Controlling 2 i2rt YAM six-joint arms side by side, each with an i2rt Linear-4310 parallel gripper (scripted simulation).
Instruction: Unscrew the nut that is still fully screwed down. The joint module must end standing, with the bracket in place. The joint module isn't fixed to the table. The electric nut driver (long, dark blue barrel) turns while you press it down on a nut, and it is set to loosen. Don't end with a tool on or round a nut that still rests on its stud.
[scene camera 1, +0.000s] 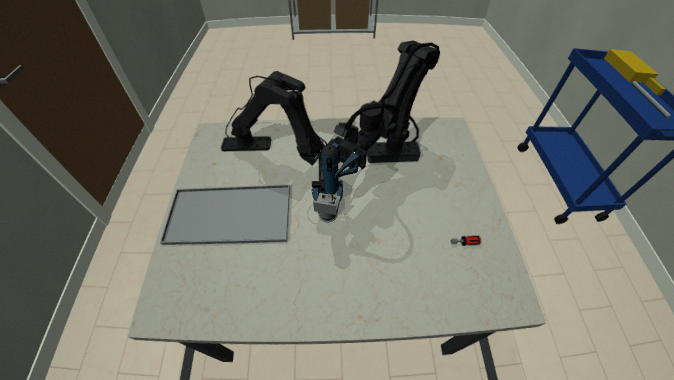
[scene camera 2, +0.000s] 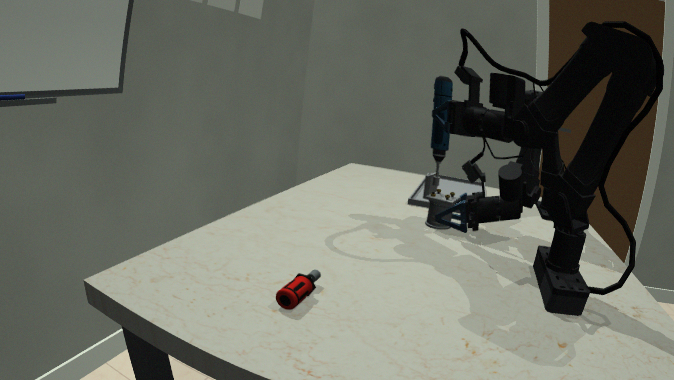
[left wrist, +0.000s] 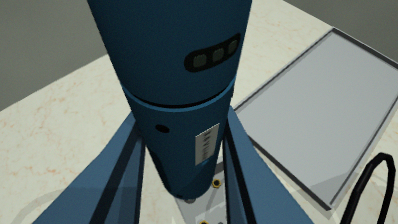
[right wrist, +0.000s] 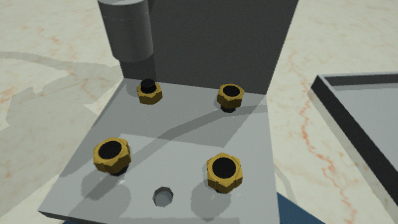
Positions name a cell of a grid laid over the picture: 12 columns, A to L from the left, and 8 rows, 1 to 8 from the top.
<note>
I see my left gripper (scene camera 2: H3), my right gripper (scene camera 2: H5), an electric nut driver (scene camera 2: H3) and a red-handled hand driver (scene camera 2: F7).
The electric nut driver is seen too in scene camera 1 (scene camera 1: F4) and in the left wrist view (left wrist: F3). My left gripper also shows in scene camera 1 (scene camera 1: F4) and in the left wrist view (left wrist: F4). The left wrist view does not show the red-handled hand driver: it is out of frame. The right wrist view does not show the red-handled hand driver: it is out of frame.
</note>
